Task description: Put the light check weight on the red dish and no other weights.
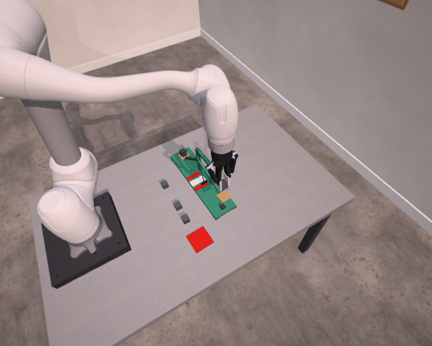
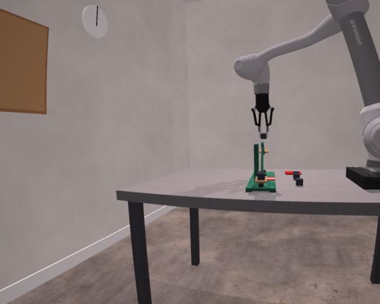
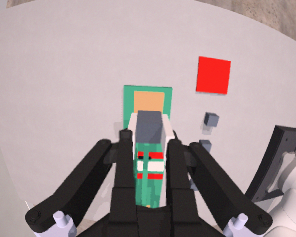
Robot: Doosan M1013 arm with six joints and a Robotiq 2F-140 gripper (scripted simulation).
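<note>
Now: hand 24 cm above the red dish, 17 cm past it and 5 cm to the left of it. From my hand the other things lie so: green rocker balance 20 cm to the left, 15 cm below.
</note>
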